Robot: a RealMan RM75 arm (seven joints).
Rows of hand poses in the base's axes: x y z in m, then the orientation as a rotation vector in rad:
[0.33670 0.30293 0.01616 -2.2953 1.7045 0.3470]
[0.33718 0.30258 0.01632 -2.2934 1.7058 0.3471]
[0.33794 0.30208 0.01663 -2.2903 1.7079 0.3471]
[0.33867 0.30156 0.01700 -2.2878 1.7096 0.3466]
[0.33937 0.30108 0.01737 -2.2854 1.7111 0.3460]
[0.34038 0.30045 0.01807 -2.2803 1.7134 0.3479]
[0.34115 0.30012 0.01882 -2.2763 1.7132 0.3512]
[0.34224 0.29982 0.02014 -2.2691 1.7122 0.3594]
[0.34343 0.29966 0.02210 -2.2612 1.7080 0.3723]
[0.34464 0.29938 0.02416 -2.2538 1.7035 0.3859]
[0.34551 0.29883 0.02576 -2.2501 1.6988 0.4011]
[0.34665 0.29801 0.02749 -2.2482 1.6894 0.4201]
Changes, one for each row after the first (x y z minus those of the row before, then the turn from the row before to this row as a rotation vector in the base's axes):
[0.00048 -0.00035 0.00016 0.0006 -0.0001 -0.0015]
[0.00076 -0.00050 0.00031 0.0010 -0.0002 -0.0025]
[0.00073 -0.00052 0.00037 0.0006 -0.0005 -0.0021]
[0.00070 -0.00048 0.00037 0.0006 -0.0006 -0.0020]
[0.00101 -0.00063 0.00070 0.0028 0.0003 -0.0034]
[0.00077 -0.00033 0.00075 0.0038 0.0005 -0.0015]
[0.00109 -0.00030 0.00132 0.0079 0.0021 -0.0022]
[0.00119 -0.00016 0.00196 0.0115 0.0034 -0.0005]
[0.00121 -0.00028 0.00206 0.0115 0.0040 -0.0001]
[0.00087 -0.00055 0.00160 0.0096 0.0062 0.0021]
[0.00114 -0.00082 0.00173 0.0120 0.0072 0.0057]

